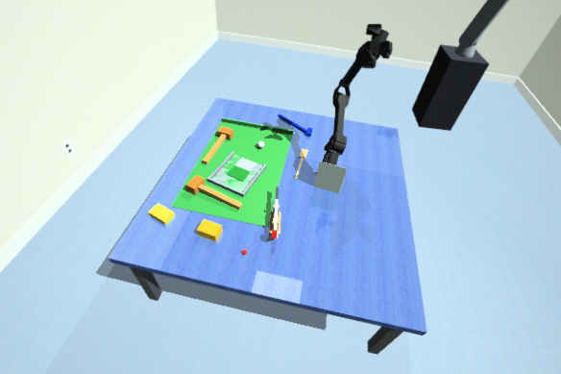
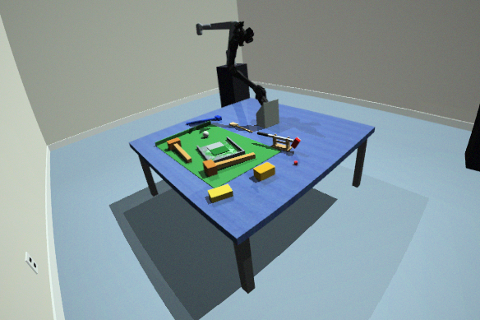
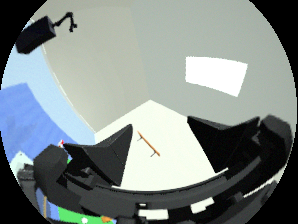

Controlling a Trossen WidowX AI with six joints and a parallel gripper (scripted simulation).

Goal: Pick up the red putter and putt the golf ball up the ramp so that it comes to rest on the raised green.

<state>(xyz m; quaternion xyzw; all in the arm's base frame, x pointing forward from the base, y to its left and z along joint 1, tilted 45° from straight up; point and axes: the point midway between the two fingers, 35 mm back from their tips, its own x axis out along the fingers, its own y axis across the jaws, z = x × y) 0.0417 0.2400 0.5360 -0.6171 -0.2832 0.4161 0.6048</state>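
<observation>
Right now my gripper tip is 660 mm above the red putter, 450 mm to the right of it and 300 mm short of it. Round my gripper tip: green mat: 720 mm below, 540 mm ahead, 100 mm to the left; then wooden rack: 690 mm below, 460 mm to the left, 300 mm ahead; then white golf ball: 700 mm below, 450 mm ahead, 60 mm to the right.
</observation>
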